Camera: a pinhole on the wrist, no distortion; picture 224 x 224 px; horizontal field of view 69.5 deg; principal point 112.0 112.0 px. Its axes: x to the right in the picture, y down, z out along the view. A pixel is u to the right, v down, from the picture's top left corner.
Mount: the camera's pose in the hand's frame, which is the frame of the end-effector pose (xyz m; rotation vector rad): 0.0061 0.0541 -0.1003 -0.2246 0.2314 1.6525
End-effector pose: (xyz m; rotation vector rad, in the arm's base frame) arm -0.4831 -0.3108 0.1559 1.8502 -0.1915 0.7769
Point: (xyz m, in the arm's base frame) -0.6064 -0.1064 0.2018
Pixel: behind the camera
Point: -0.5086 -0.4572 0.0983
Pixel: 51 186
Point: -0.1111 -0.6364 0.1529
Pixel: 25 50
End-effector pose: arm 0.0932 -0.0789 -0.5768 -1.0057 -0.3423 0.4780
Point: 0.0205 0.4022 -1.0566
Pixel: outside the picture
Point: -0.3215 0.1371 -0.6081
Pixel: 130 193
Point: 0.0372 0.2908 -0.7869
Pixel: 200 44
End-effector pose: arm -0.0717 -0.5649 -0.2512 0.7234 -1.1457 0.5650
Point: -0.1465 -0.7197 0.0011
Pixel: 29 7
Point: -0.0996 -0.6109 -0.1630
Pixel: 9 49
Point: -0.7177 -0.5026 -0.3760
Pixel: 212 203
